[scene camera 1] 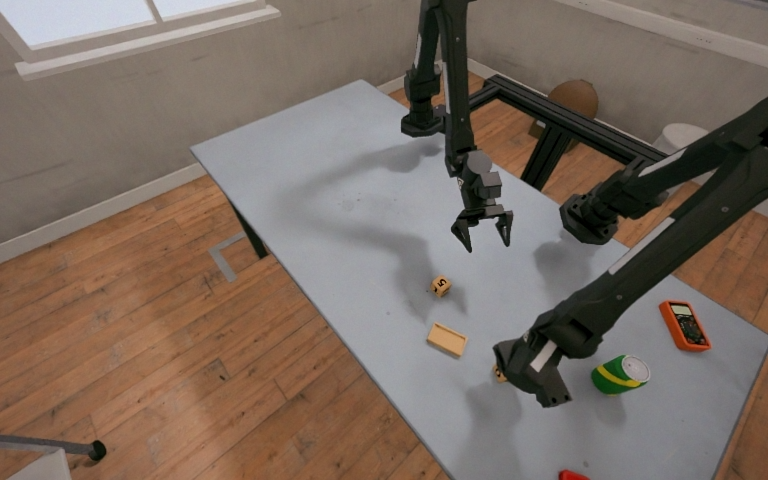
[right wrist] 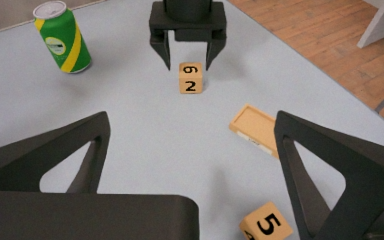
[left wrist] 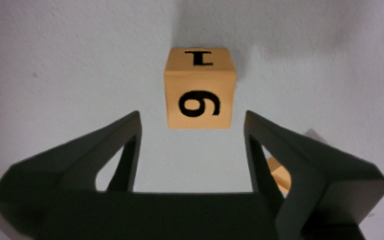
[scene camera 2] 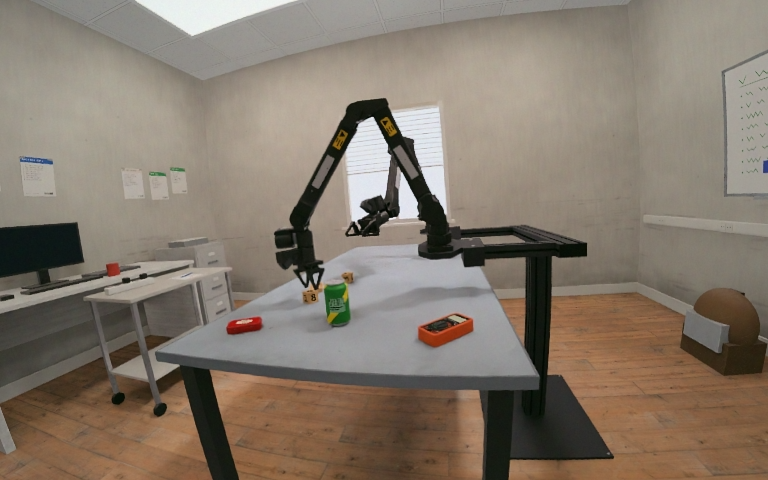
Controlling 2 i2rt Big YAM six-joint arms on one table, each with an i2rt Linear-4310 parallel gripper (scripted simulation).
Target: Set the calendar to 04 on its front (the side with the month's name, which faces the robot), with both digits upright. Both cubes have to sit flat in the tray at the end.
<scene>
The pictures show: my left gripper, my right gripper and a wooden tray.
My left gripper shows as well in the right wrist view. My right gripper is seen too in the right wrist view.
</scene>
